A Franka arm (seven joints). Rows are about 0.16 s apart.
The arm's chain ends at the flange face. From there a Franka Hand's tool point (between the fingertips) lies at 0.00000 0.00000 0.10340 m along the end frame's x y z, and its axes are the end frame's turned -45 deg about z.
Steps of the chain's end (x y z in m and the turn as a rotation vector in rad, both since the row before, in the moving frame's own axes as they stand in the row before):
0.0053 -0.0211 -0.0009 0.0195 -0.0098 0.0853
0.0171 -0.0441 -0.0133 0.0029 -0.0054 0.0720
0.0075 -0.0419 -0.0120 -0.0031 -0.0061 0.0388
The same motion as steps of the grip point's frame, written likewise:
0.0195 -0.0133 -0.0009 0.0207 0.0069 0.0853
0.0431 -0.0197 -0.0133 0.0059 -0.0018 0.0720
0.0343 -0.0246 -0.0120 0.0021 -0.0065 0.0388

